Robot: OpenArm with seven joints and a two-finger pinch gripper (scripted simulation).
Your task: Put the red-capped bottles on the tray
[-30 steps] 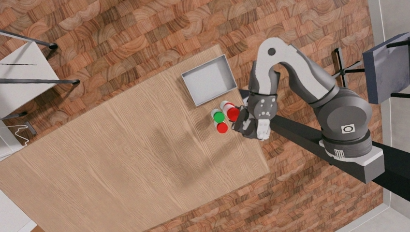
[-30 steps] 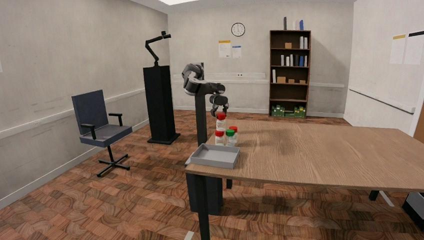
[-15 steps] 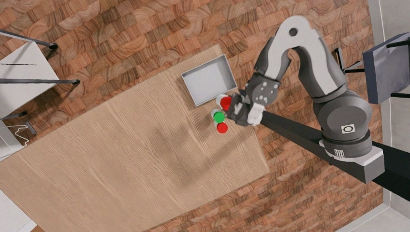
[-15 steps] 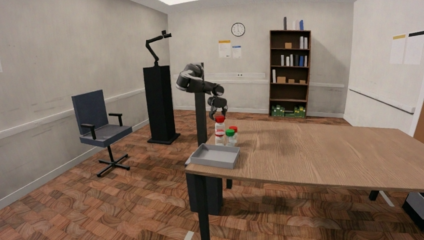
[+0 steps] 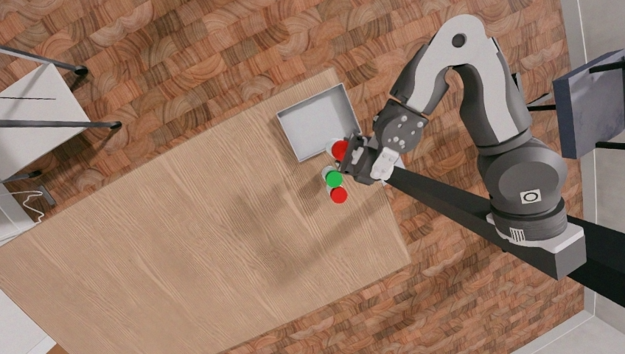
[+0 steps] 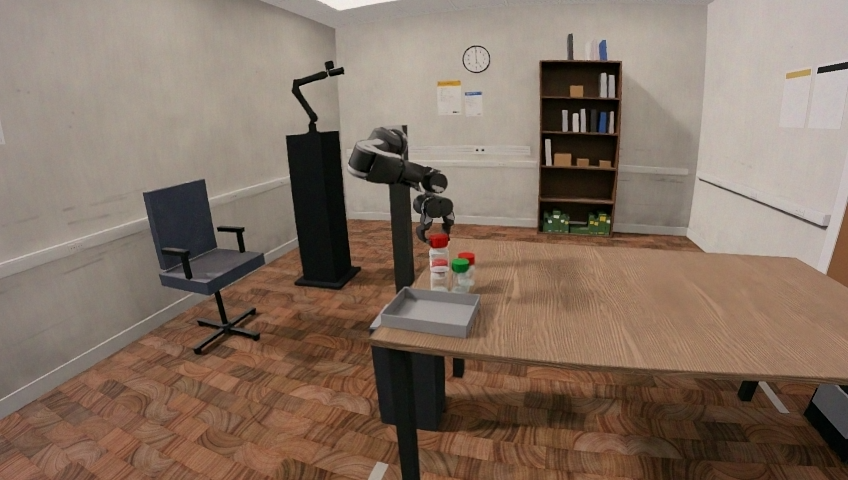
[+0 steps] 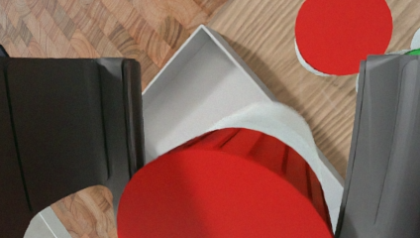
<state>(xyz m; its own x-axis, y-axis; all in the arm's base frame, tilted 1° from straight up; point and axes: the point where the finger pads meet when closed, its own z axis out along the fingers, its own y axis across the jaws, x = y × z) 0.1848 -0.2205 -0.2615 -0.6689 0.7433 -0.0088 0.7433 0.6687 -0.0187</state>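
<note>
Right now the grey tray is 1 cm ahead of my hand, 10 cm to the right of it and 19 cm below it. Round my hand: green-capped bottle (6 cm ahead, 8 cm to the left, 16 cm below).
</note>
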